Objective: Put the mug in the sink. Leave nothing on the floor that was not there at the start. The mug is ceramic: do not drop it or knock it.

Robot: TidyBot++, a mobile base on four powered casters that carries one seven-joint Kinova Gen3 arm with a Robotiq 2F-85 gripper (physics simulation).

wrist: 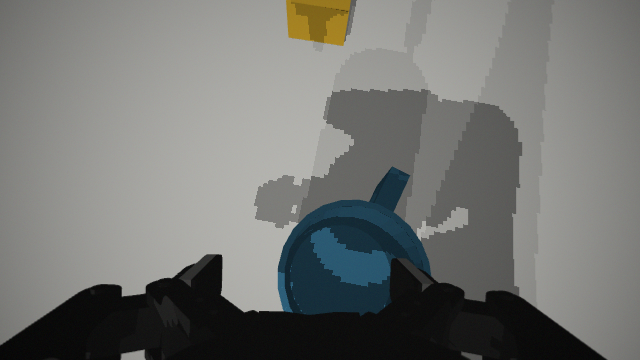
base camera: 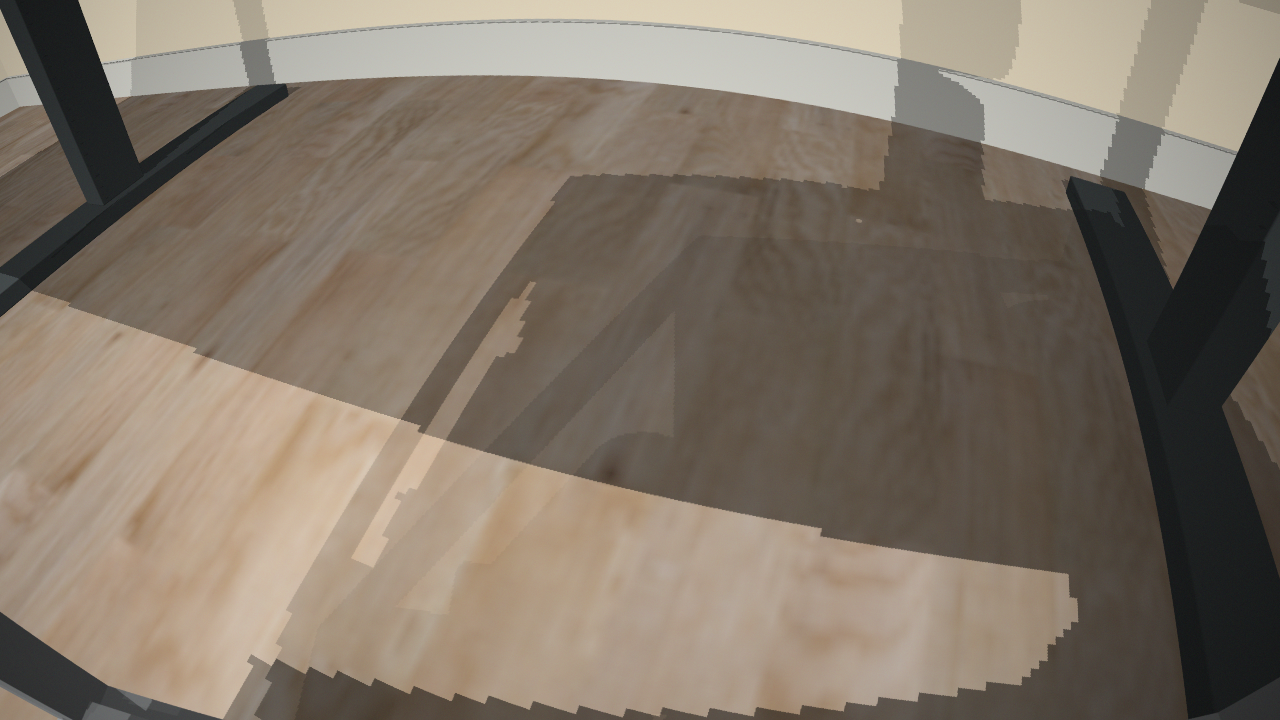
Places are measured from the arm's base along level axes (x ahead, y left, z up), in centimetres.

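Pixels of known places: gripper, fingertip midpoint: [wrist: 307, 275].
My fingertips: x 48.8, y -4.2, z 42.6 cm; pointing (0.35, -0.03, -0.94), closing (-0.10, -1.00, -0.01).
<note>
For each thing: its top centre in the pictures, then the offset to it from my fingertips. "spot": a spot on its surface instead. Level surfaces: height alone.
- blue mug at its top centre: [wrist: 367, 248] dx +1.2, dy -3.7, dz -2.2 cm
- yellow block-like object at a spot on its surface: [wrist: 318, 22] spot: dx +24.0, dy -2.9, dz -7.6 cm
- grey surface at its surface level: dz -10.2 cm
- wooden floor at its surface level: dz -82.2 cm
A blue mug [wrist: 350, 260] stands upright on a light grey surface in the wrist view, at the lower middle, seen from above into its opening. Its handle [wrist: 391, 190] points up and to the right in that view. My gripper [wrist: 307, 275] is open with nothing between its fingers. It is above the mug and off to the left of its centre: the right fingertip overlaps the mug's right part in the view, and the left fingertip is left of the mug. The height gap is hard to tell. The sink does not show in either view.
A yellow block-like object [wrist: 318, 22] lies at the top of the wrist view, beyond the mug. Shadows fall across the grey surface [wrist: 125, 150]. In the base camera view, dark table legs [base camera: 67, 89] [base camera: 1226, 241] stand left and right on the wooden floor [base camera: 581, 573], before a wall.
</note>
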